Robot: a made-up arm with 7 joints. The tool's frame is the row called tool.
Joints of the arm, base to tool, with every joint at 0 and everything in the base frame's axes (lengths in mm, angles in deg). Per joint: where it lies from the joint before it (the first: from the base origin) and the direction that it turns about. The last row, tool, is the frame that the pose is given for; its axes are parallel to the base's.
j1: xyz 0 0 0 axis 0 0.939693 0.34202
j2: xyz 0 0 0 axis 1 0 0
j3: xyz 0 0 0 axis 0 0 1
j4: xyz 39.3 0 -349.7 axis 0 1 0
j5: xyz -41.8 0 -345.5 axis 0 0 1
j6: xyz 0 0 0 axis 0 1 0
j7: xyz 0 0 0 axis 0 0 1
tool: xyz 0 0 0
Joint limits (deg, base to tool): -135..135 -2.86..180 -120..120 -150..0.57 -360..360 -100..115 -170..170
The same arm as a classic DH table. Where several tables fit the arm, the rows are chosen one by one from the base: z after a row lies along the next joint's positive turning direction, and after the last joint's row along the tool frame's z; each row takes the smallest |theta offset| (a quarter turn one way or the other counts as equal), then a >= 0, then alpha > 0; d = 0 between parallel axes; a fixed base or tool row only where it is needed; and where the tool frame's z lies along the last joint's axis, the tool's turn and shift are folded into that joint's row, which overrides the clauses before.
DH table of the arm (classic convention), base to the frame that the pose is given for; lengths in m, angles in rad. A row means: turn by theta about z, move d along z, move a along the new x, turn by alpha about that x. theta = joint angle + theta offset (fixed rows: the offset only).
base (fixed): d 0, theta_offset 0, a 0, alpha -1.2218
j1: d 0, theta_offset 1.5708, a 0, alpha 1.5708
j2: d 0, theta_offset 1.2218, a 0, alpha -1.5708
j3: d -0.3497, theta_offset -1.5708, a 0.0393, alpha -1.5708
j4: d 0, theta_offset 0, a -0.0418, alpha 1.5708
j5: d -0.3455, theta_offset 0, a 0, alpha -1.5708
j6: d 0, theta_offset 0, a 0, alpha 1.5708
j7: d 0, theta_offset 0, a 0, alpha 0
Joint limits (rad, base to tool): -2.3562..2.3562 -0.0499..3.1416 -2.0944..2.0944 -2.618..0.0099 -6.2832..6.2832 -1.7453..2.0071 -2.9671..2.9671

